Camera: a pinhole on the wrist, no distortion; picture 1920 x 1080 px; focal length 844.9 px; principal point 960.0 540.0 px. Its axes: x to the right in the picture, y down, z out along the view. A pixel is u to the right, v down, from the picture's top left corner.
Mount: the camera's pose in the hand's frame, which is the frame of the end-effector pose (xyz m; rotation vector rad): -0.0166 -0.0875 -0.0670 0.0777 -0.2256 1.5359
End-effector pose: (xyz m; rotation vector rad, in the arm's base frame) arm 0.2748 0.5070 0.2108 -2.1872 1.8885 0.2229
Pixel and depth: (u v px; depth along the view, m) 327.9 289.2 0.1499
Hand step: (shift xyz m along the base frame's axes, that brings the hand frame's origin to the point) 0.2293 0.0373 -0.0433
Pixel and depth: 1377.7 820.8 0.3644
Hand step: -0.0361 0.2451 -0.2561
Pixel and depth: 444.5 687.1 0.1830
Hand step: 0.2213 0.1201 -0.0460
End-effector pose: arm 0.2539 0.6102 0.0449 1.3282 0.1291 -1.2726
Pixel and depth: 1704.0 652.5 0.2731
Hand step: -0.0950 -0.1644 0.1952
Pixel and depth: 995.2 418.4 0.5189
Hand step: -0.3736 -0.3009 0.0391
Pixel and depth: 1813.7 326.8 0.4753
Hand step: -0.0469 -0.4940 0.3041
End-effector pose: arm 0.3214 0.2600 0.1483 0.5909 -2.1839 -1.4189
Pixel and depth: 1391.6 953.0 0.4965
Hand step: -0.0312 0.5249 -0.1342
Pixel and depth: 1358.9 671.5 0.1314
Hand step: 0.0014 0.0608 -0.0798
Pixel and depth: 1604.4 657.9 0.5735
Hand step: -0.2479 0.5830 -0.0085
